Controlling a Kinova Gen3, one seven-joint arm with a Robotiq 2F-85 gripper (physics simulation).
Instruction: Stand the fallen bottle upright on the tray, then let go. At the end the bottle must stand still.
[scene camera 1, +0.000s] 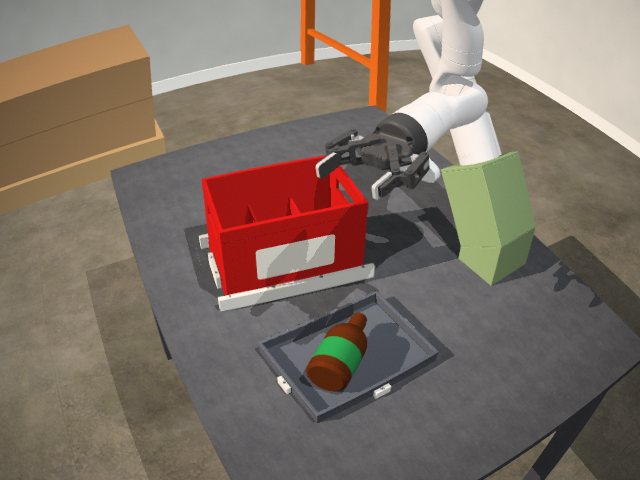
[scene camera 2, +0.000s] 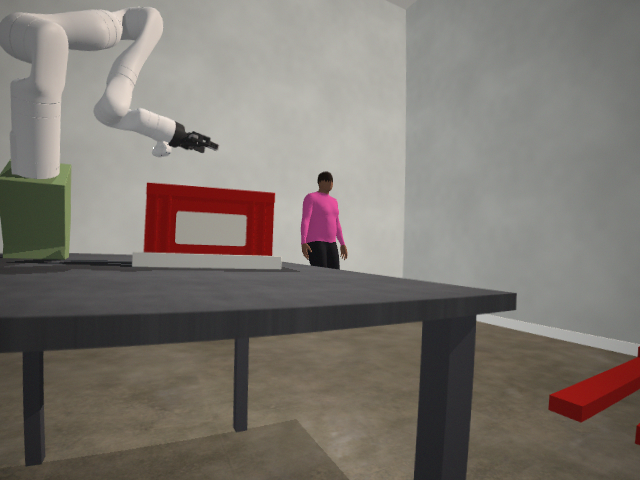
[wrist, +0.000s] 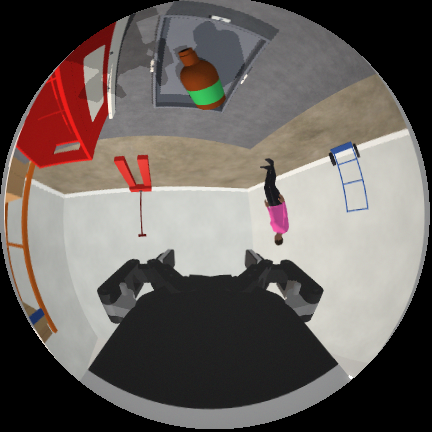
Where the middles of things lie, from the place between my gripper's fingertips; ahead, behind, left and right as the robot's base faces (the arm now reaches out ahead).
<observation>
Right now the brown bottle (wrist: 199, 77) is 1 cm to the left of my hand and 33 cm below it. Also, from my hand: grey tray (scene camera 1: 395, 350) 3 cm behind, 36 cm below; red crate (scene camera 1: 269, 225) 8 cm behind, 28 cm to the right, 28 cm below.
</observation>
